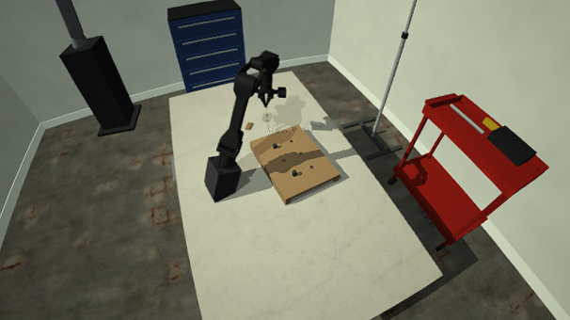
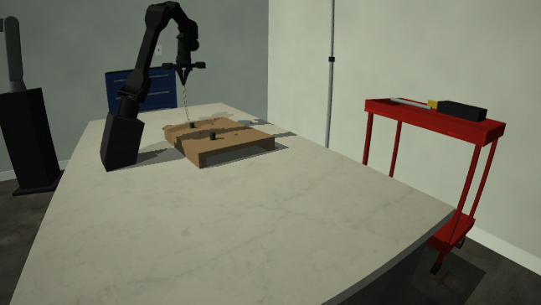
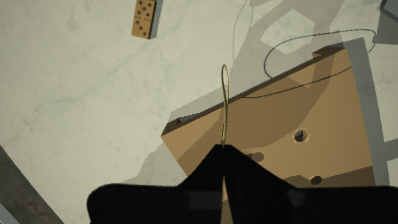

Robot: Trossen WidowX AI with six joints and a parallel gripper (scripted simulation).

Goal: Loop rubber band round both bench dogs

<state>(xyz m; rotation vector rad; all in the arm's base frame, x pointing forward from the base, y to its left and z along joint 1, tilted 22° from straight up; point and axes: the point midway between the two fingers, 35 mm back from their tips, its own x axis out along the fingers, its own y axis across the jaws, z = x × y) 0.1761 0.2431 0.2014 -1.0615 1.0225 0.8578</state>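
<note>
My gripper is now 9 cm short of the wooden board, 21 cm to the left of it and 21 cm above it. Also, from my hand: rubber band: 29 cm ahead, 5 cm to the left, 24 cm below.
</note>
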